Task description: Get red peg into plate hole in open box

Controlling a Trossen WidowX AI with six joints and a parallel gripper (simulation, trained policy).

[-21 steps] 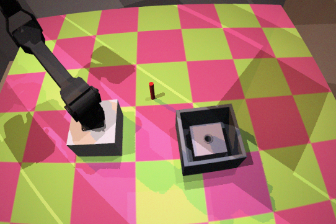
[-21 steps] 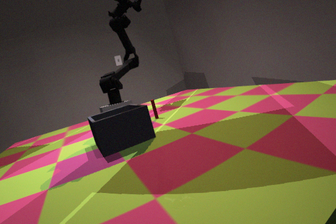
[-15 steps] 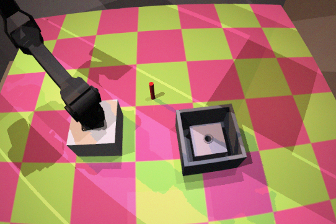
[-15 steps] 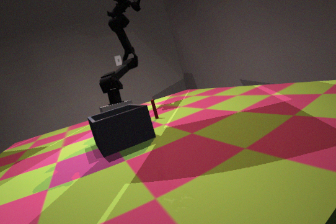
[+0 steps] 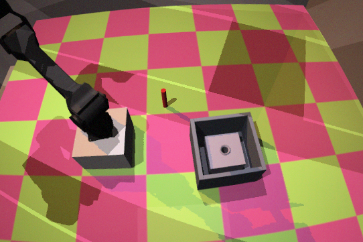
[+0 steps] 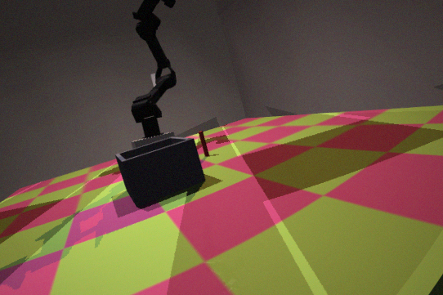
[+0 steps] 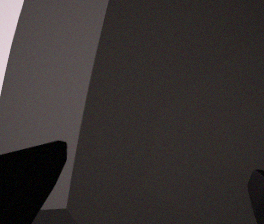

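My gripper tip is 23 cm short of the red peg, 15 cm to the left of it and 70 cm above it. Also, from my gripper tip: dark box 35 cm ahead, 35 cm to the right, 71 cm below; plate 35 cm ahead, 35 cm to the right, 69 cm below.
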